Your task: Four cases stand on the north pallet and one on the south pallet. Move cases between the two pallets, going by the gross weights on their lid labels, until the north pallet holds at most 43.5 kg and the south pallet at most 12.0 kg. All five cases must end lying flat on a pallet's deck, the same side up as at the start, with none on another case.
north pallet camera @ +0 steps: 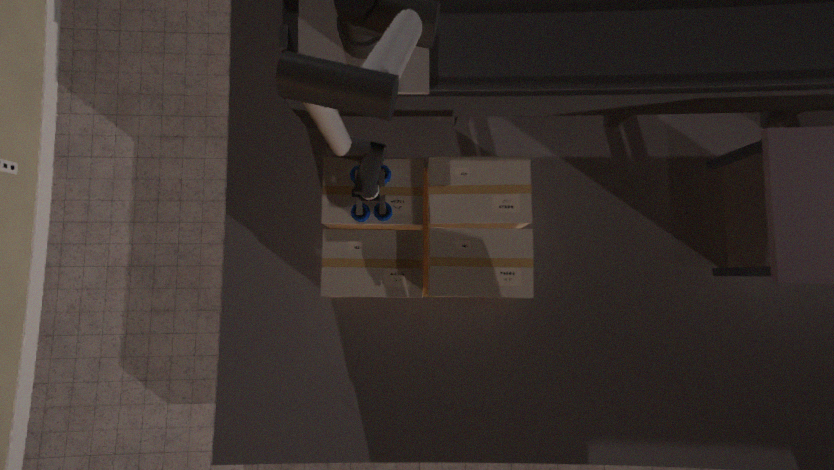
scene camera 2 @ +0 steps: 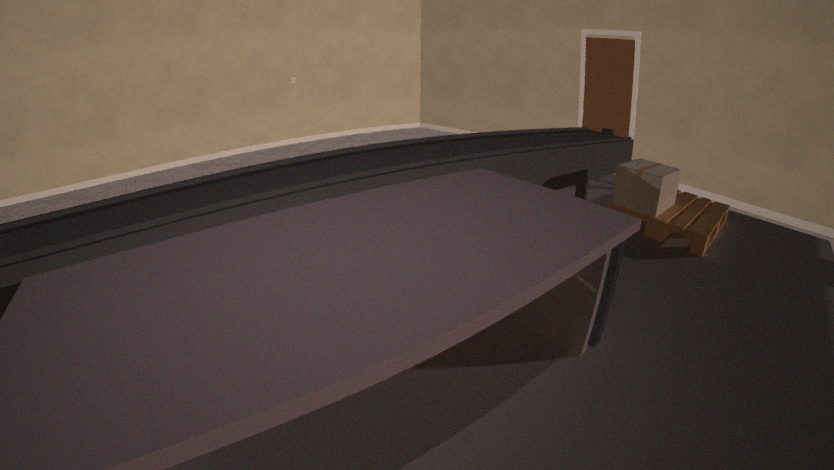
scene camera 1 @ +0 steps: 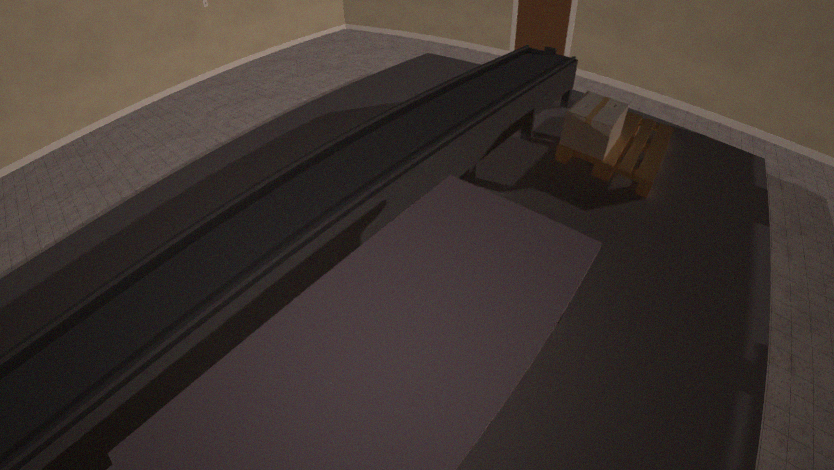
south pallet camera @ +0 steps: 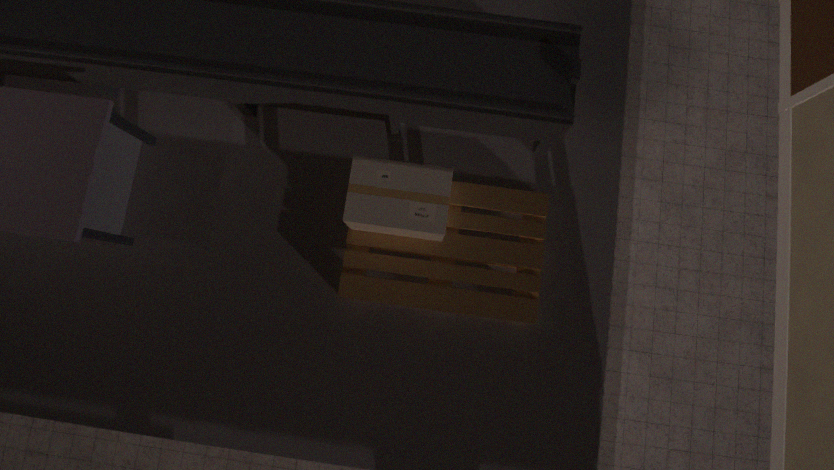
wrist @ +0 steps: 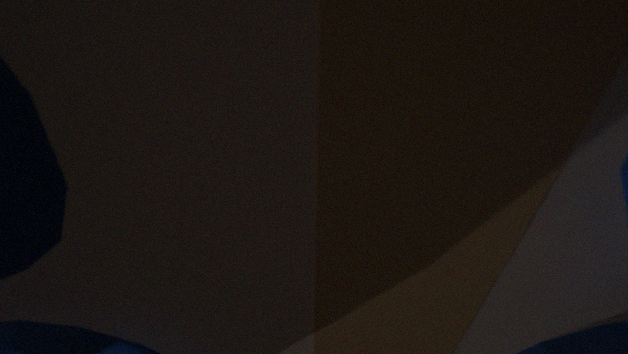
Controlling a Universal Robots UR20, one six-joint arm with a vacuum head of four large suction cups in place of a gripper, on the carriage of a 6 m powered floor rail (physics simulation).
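Pixels of known places: hand at its tool point: (wrist: 331, 242); arm's base at its link origin: (north pallet camera: 363, 37).
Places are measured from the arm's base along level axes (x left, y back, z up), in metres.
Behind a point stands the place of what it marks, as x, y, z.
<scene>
In the north pallet view, four taped pale cases stand flat in two rows on the north pallet (north pallet camera: 426, 256) {0.342, -1.154, -0.426}: upper left (north pallet camera: 335, 209) {-0.170, -0.905, -0.158}, upper right (north pallet camera: 455, 210) {0.496, -0.914, -0.129}, lower left (north pallet camera: 344, 283) {-0.117, -1.315, -0.185} and lower right (north pallet camera: 458, 283) {0.509, -1.314, -0.131}. My suction head (north pallet camera: 371, 192) {0.030, -0.818, -0.181} is over the upper left case, its four blue cups at the lid. In the wrist view, that lid (wrist: 200, 150) {-0.018, -0.845, -0.159} is very close, with cups at the edges. The case sits level with its neighbours; whether suction holds it does not show. One case (south pallet camera: 379, 204) {5.461, -0.868, -0.129} (scene camera 1: 589, 134) {5.274, -0.831, -0.253} (scene camera 2: 639, 189) {5.274, -0.823, -0.262} lies on the south pallet (south pallet camera: 437, 293) {5.851, -1.300, -0.425} (scene camera 2: 709, 224) {5.579, -1.354, -0.426}. Label weights are unreadable.
A long dark floor rail (north pallet camera: 630, 46) (scene camera 1: 280, 221) (south pallet camera: 291, 52) runs behind both pallets. A mauve table (scene camera 1: 379, 321) {3.052, -0.810, -0.040} (scene camera 2: 320, 262) {2.906, -0.926, -0.040} (north pallet camera: 805, 204) {2.255, -0.902, -0.040} (south pallet camera: 46, 163) {3.640, -0.903, -0.040} stands between them. The arm (north pallet camera: 338, 81) {0.033, -0.654, 0.907} reaches down from the rail.
</scene>
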